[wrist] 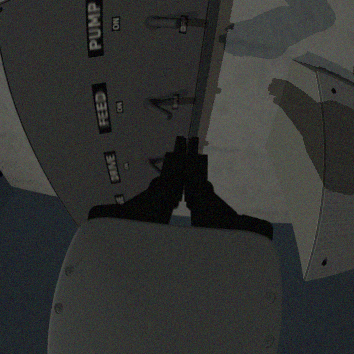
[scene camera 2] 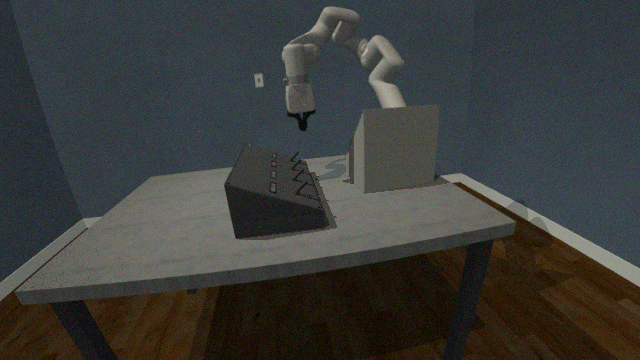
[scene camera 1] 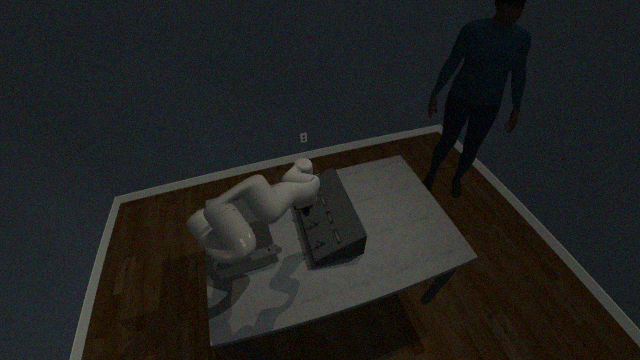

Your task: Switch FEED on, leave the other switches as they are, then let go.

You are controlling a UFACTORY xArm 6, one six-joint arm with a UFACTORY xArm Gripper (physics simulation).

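Places are measured from the arm's base along level axes (x ahead, y left, z up), in metres.
Where they show: gripper, fingertip midpoint: (wrist: 187, 150) (scene camera 2: 303, 130) (scene camera 1: 306, 214); arm's base, origin of the base link: (scene camera 2: 402, 126).
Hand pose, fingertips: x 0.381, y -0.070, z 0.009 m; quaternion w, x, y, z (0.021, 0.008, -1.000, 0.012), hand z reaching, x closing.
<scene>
Each offset is from my fingertips to the top centre of the thing. "spot": to the spot under its first point. Level surfaces: height alone.
The dark sloped switch box (scene camera 1: 348, 215) (scene camera 2: 270, 215) (wrist: 55, 100) stands on the table. In the wrist view, the FEED label @(dy +0.016, dx +0.126, dz -0.107 m) (wrist: 101, 108) has a small ON mark @(spot: dy +0.018, dx +0.101, dz -0.121 m) (wrist: 119, 106) beside it. The FEED lever (wrist: 162, 102) (scene camera 2: 299, 175) (scene camera 1: 313, 226) leans away from ON, toward the box's low edge. The PUMP lever (wrist: 165, 22) (scene camera 2: 302, 188) (scene camera 1: 319, 245) leans the same way. The two farther levers look alike in the second scene view; one is partly hidden by a finger in the wrist view. My gripper (wrist: 187, 150) (scene camera 2: 303, 128) is shut and empty, above the box's low edge and apart from the levers.
The pale block (scene camera 2: 400, 150) (wrist: 337, 225) at the arm's base stands beside the box's low side. The table @(dz -0.229 m) (scene camera 1: 410, 215) (scene camera 2: 165, 250) carries both. A person (scene camera 1: 487, 75) stands beyond the table's far right corner. The lighting is dim.
</scene>
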